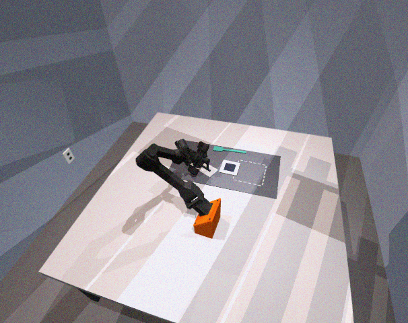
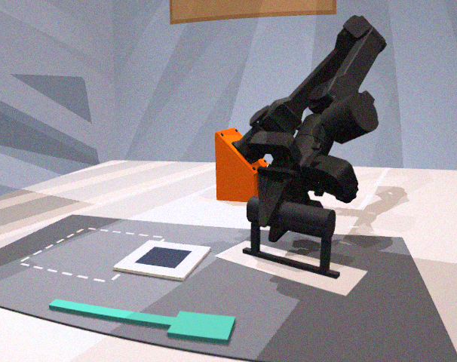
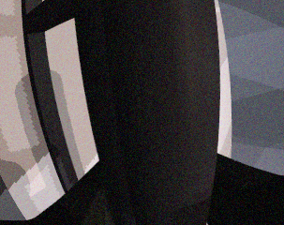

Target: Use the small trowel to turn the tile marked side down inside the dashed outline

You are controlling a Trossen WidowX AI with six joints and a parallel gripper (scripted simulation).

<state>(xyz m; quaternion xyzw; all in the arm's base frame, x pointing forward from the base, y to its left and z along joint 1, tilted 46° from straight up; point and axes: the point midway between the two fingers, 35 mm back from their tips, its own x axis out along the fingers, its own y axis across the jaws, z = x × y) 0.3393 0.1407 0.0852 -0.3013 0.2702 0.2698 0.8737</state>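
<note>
Right now the grey mat is 30 mm ahead of my gripper tip, 110 mm to the right of it and 70 mm below it. Round my gripper tip: trowel (20 mm behind, 10 mm below); then green paddle (170 mm ahead, 70 mm to the right, 50 mm below); then tile (20 mm ahead, 140 mm to the right, 50 mm below).
</note>
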